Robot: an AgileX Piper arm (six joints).
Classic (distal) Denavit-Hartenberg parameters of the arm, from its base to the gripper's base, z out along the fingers. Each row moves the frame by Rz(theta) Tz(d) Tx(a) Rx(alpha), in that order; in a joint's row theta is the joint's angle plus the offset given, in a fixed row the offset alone. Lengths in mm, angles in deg.
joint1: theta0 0  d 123  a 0  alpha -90
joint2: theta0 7.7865  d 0  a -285  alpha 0
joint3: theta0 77.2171  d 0  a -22  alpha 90
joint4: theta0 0  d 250.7  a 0  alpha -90
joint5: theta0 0  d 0  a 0  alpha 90
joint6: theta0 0  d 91  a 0  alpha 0
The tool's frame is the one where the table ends.
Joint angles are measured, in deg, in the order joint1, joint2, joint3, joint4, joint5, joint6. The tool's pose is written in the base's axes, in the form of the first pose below.
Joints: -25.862, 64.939, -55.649, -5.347, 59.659, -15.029
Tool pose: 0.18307 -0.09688 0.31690 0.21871 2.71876 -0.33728
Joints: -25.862, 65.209, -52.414, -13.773, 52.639, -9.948
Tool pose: 0.18433 -0.10849 0.30623 0.24309 2.66534 -0.51025
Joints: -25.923, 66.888, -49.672, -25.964, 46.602, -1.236
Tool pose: 0.18779 -0.12347 0.29497 0.27353 2.61461 -0.70878
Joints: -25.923, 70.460, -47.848, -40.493, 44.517, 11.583
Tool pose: 0.19298 -0.13987 0.28124 0.34138 2.59069 -0.90290
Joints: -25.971, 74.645, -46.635, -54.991, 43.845, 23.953
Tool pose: 0.20042 -0.15505 0.26881 0.36675 2.55104 -1.08798
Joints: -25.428, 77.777, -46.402, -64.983, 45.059, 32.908
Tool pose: 0.20777 -0.16341 0.26251 0.37698 2.50689 -1.21610
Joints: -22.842, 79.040, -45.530, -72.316, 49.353, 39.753
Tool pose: 0.21139 -0.16042 0.26049 0.37496 2.46272 -1.34004
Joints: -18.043, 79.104, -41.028, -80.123, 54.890, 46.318
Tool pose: 0.20881 -0.14515 0.24992 0.29470 2.42181 -1.48086
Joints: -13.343, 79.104, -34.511, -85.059, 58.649, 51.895
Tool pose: 0.20004 -0.12702 0.22941 0.19100 2.41082 -1.55910
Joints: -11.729, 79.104, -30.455, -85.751, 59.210, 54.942
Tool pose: 0.19057 -0.11919 0.21410 0.16430 2.43431 -1.55748
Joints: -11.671, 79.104, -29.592, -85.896, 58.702, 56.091
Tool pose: 0.18854 -0.11814 0.21039 0.16846 2.43854 -1.54277
